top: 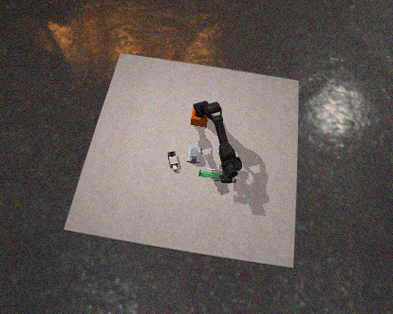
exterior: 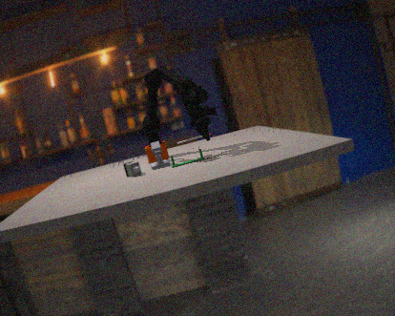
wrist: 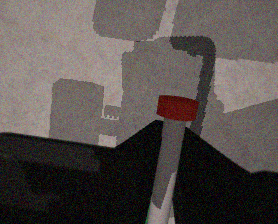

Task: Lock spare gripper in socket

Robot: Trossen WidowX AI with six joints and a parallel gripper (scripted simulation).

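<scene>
Now: the green pin cradle 20 mm ahead of my gripper tip, 100 mm to the right of it and 50 mm below it. Also, from my gripper tip: mount: 60 mm behind, 230 mm to the right, 20 mm below; spare gripper: 20 mm ahead, 340 mm to the right, 40 mm below.
</scene>
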